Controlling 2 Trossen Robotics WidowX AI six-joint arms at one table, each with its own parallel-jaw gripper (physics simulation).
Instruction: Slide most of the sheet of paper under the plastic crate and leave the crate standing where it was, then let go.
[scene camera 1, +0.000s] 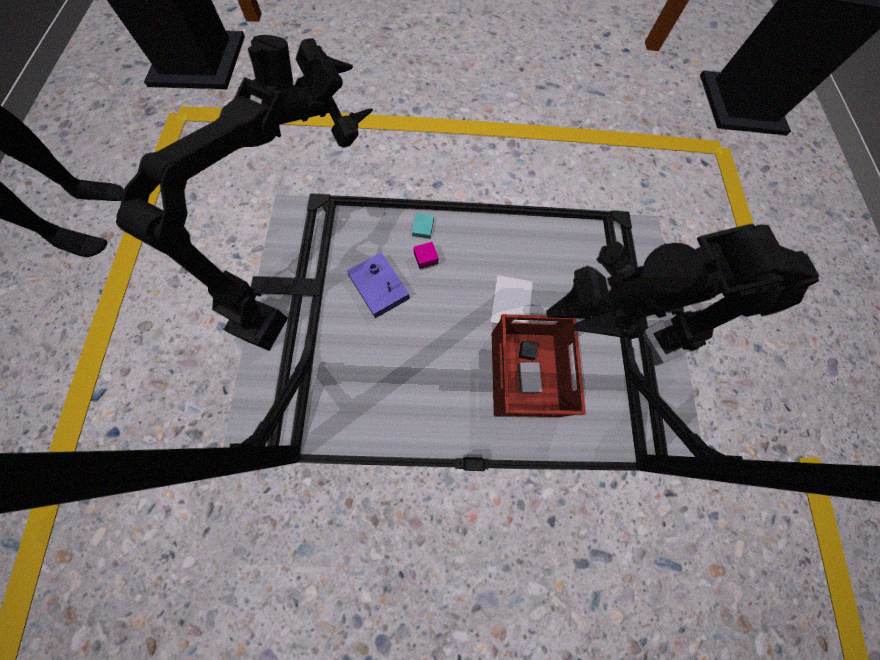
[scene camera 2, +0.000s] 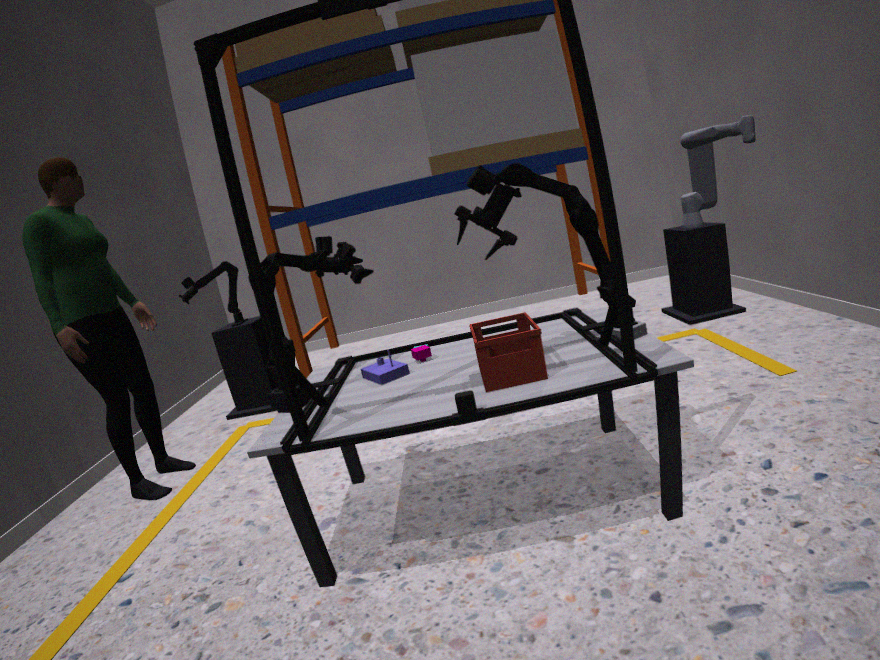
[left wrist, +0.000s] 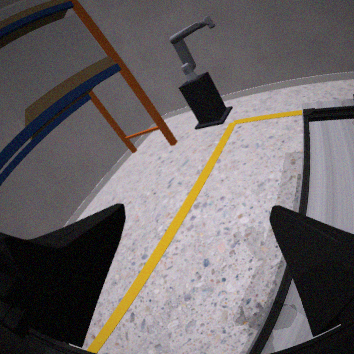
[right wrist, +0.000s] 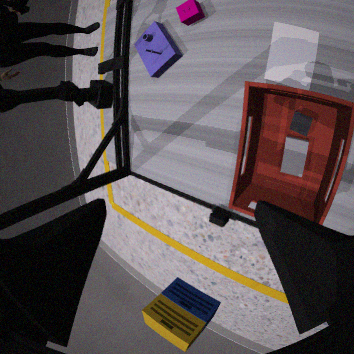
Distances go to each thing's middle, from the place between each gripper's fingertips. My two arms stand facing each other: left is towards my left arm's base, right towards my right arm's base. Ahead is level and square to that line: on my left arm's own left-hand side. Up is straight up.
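Red plastic crate (scene camera 1: 557, 399): 29 cm below my right hand, 4 cm to the right of it, 2 cm behind it. White sheet of paper (scene camera 1: 512, 296): 37 cm below my right hand, 2 cm to the right of it, 19 cm ahead of it.
Left hand: 36 cm above the white sheet of paper, 40 cm to the left of it, 32 cm past it. Red plastic crate: 29 cm below my left hand, 42 cm to the right of it, 53 cm behind it.
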